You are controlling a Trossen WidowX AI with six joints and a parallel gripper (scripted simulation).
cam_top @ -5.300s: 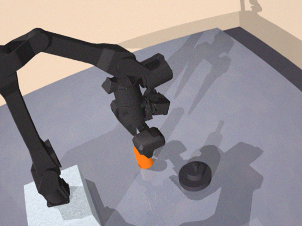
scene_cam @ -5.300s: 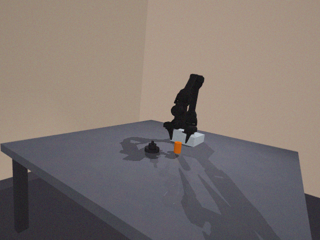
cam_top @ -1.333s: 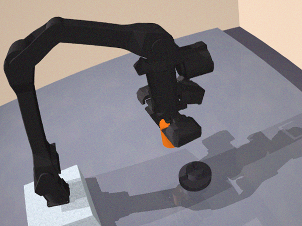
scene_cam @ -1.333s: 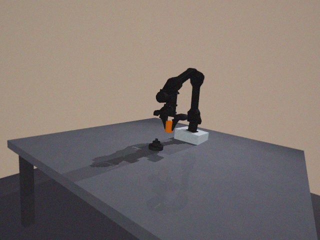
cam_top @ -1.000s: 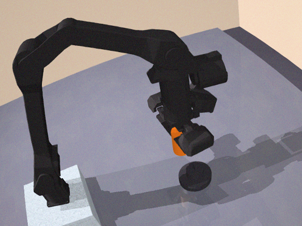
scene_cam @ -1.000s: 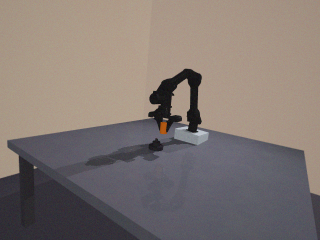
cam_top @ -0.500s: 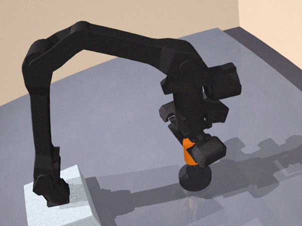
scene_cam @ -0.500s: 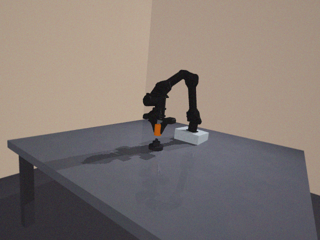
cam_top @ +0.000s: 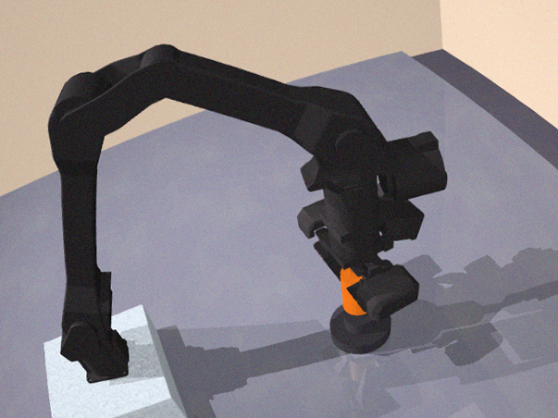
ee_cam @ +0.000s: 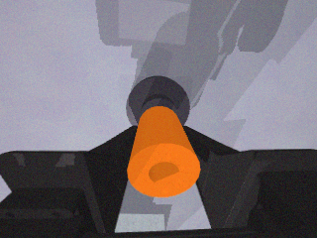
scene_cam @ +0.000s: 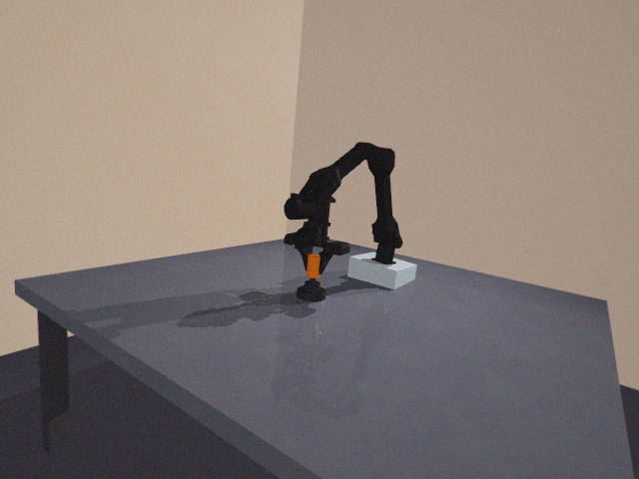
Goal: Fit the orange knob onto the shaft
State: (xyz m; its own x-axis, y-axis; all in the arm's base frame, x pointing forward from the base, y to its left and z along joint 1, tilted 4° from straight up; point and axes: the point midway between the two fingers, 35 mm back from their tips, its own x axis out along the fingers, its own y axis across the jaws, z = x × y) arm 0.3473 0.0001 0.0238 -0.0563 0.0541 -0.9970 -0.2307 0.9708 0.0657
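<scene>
Right now the orange knob is 20 mm above my gripper tip. The rest, counted from my gripper tip: round dark pedestal 40 mm below.
</scene>
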